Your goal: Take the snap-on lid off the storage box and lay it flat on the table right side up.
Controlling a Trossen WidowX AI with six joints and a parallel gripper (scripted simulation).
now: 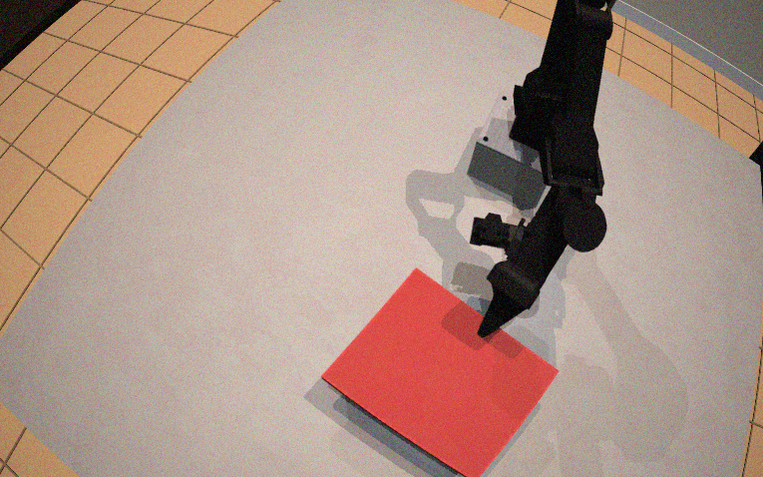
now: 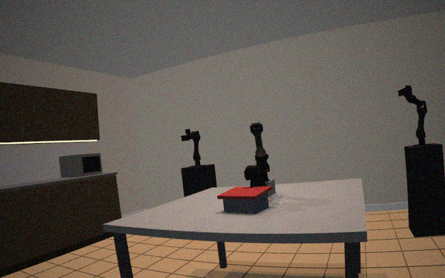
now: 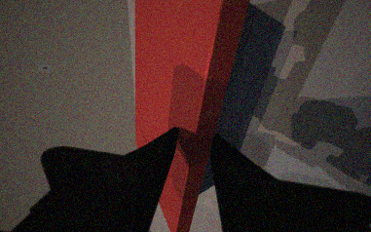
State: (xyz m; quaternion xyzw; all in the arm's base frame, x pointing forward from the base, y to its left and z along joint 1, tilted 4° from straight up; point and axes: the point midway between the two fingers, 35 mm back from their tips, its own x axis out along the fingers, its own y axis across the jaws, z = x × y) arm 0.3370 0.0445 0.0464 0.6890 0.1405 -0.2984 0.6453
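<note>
My gripper tip is now 8 cm short of the lid and 2 cm to the left of it. The rest, counted from my gripper tip: storage box: 7 cm ahead, 2 cm to the right, 5 cm below.
</note>
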